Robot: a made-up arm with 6 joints.
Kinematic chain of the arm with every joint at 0, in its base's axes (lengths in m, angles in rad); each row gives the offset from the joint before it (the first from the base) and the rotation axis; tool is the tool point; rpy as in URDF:
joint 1: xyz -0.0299 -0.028 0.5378 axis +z
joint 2: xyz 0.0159 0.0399 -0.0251 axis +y
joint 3: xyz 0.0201 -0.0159 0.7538 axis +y
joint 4: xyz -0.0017 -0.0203 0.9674 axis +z
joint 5: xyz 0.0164 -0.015 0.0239 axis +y
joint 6: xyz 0.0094 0 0.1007 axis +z
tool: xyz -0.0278 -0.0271 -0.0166 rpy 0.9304 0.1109 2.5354
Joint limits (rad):
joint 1: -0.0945..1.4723
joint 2: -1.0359..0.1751
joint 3: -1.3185..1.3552
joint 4: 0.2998..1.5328
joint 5: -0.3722..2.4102
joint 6: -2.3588..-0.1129
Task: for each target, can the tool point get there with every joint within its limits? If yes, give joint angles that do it. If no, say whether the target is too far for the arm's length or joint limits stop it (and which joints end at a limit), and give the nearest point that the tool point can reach.
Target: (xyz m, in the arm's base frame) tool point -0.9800 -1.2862 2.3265
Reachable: no: too far | nearest point -0.7498 -0.9813 1.8914 | short by 0.579 m
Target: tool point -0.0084 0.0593 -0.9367
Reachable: no: joint limits stop it (at a limit: joint 1, joint 2, joint 3, joint 4, joint 5) | nearest point -1.3705 0.0900 0.1386 | short by 1.736 m
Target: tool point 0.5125 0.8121 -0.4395
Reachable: no: joint limits stop it (at a limit: joint 2, joint 3, joint 6) | nearest point 0.5937 0.9378 1.1835 | short by 1.630 m
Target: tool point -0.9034 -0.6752 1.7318
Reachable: yes | joints 0.6526 -0.2047 -0.9200 1.3021 0.3250 -0.9034
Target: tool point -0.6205 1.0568 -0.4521
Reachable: no: joint limits stop it (at a limit: joint 1, joint 2, joint 3, joint 4, joint 6) | nearest point -1.3247 0.2008 0.1979 | short by 1.285 m
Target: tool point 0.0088 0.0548 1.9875
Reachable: yes | joints 0.0742 -0.6759 1.1132 0.7730 1.7791 -1.3155
